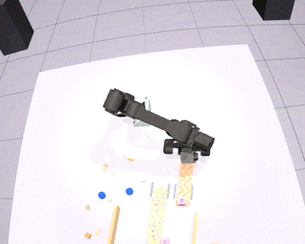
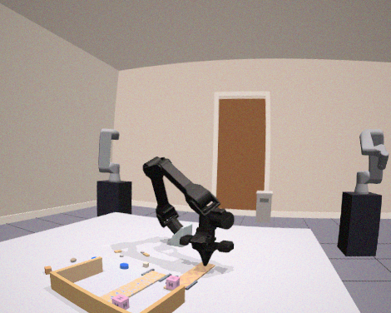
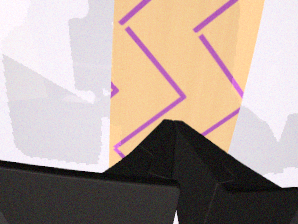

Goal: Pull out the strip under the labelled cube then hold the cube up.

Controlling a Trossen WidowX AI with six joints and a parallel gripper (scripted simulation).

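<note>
Right now the zigzag strip is 9 cm ahead of my gripper tip and 2 cm to the right of it.
</note>
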